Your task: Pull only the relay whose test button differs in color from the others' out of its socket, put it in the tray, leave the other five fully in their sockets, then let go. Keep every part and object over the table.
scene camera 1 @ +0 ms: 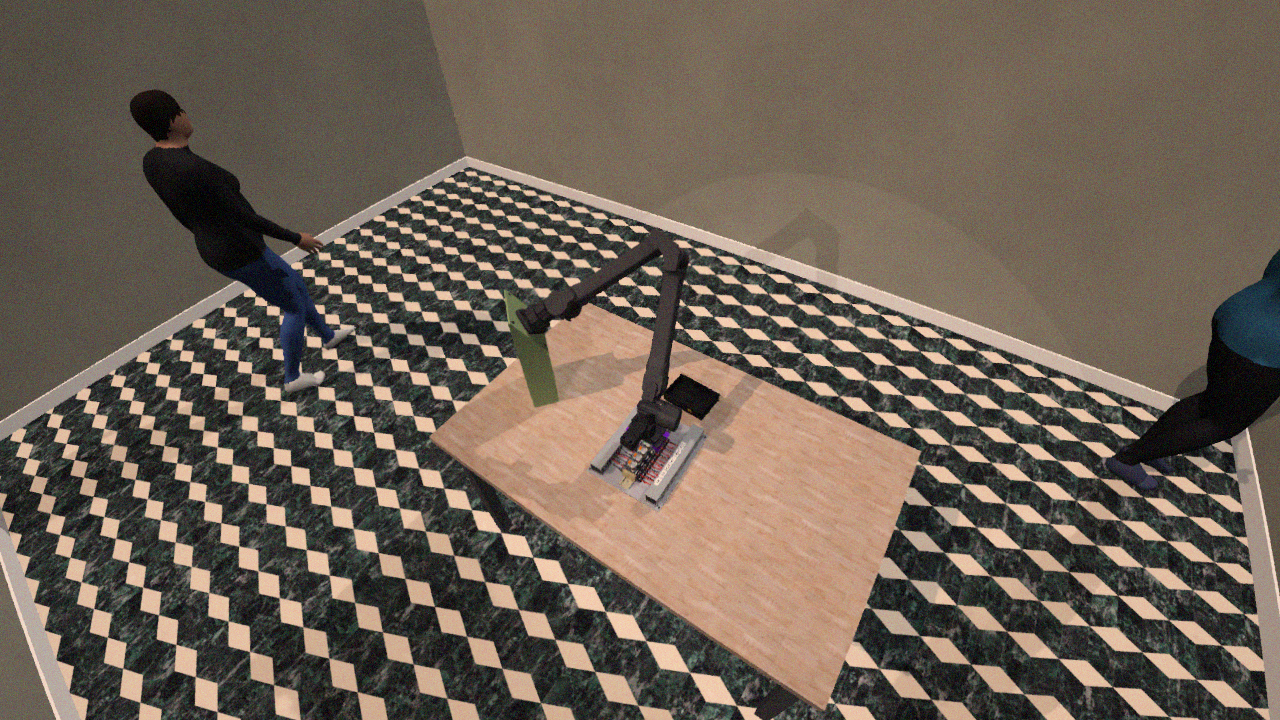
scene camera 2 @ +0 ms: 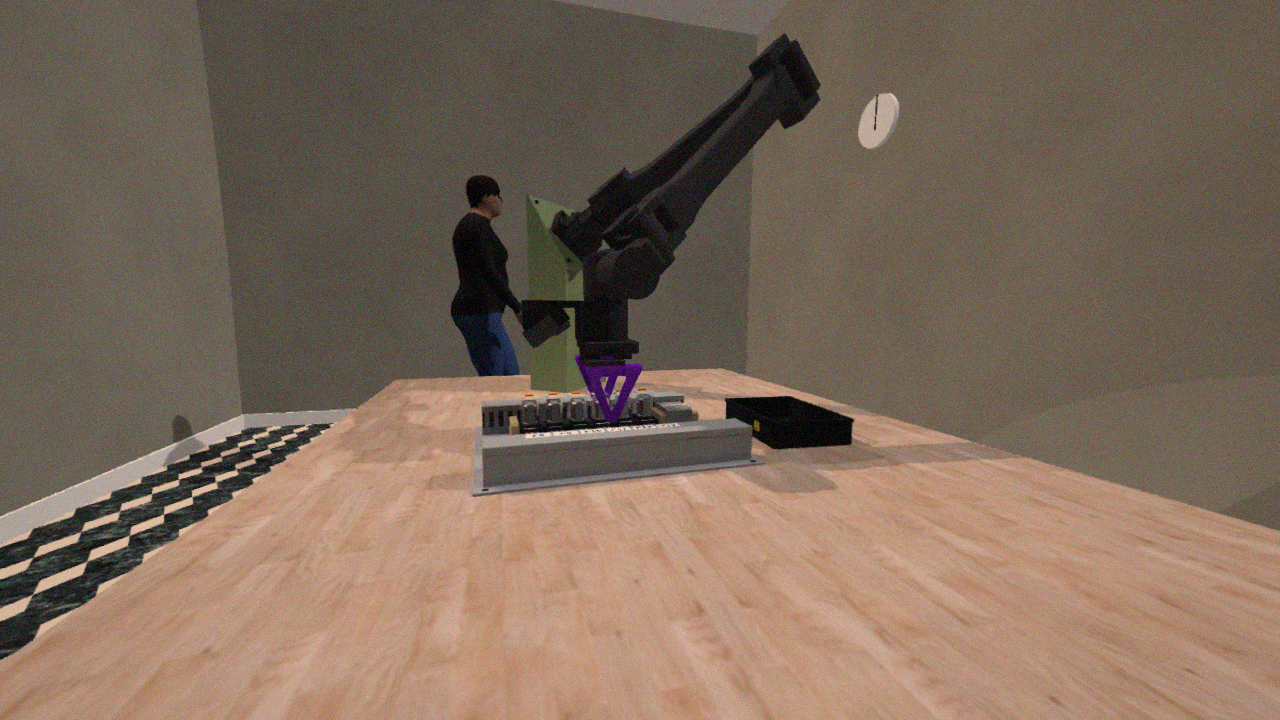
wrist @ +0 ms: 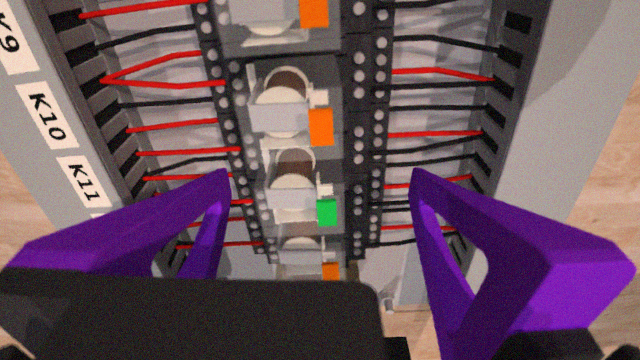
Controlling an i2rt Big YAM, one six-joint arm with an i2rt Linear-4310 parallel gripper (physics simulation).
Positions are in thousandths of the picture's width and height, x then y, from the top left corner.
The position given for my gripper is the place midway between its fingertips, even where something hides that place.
I see my gripper (scene camera 2: 474,576) and a grey relay panel (wrist: 623,746).
My gripper also shows in the wrist view (wrist: 499,501).
